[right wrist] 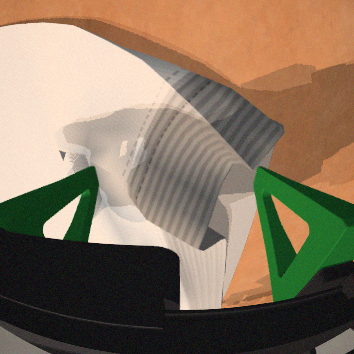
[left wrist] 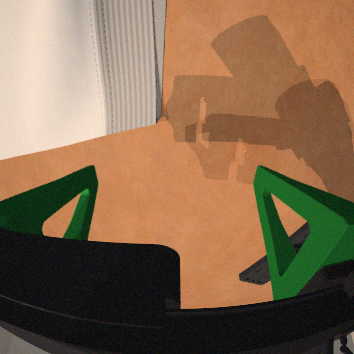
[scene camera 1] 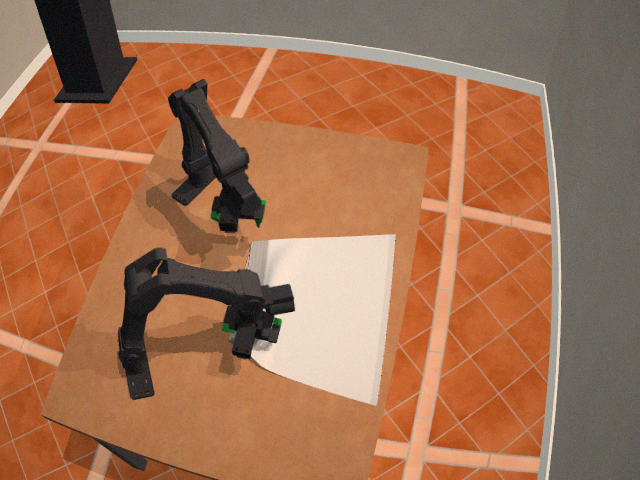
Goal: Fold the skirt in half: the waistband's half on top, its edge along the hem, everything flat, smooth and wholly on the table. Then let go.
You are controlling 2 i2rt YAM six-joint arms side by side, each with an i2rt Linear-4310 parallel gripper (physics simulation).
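Note:
The white skirt [scene camera 1: 330,310] lies spread on the table, its hem [scene camera 1: 385,320] along the right and its ribbed waistband [scene camera 1: 258,255] [left wrist: 132,65] [right wrist: 175,170] at the left. In the right wrist view the waistband's corner is rumpled and folded over itself, with small creases in the cloth beside it. My right gripper [scene camera 1: 253,330] [right wrist: 175,174] is open above this corner, a finger on either side of it in view, and holds nothing. My left gripper [scene camera 1: 238,217] [left wrist: 175,173] is open and empty, above the table just beyond the waistband's upper end.
The brown table [scene camera 1: 330,180] carries both arms' bases at its left side. The skirt's hem runs near the table's right edge. The right arm [scene camera 1: 201,279] reaches over the skirt's left part. A black pillar [scene camera 1: 82,51] stands on the floor behind.

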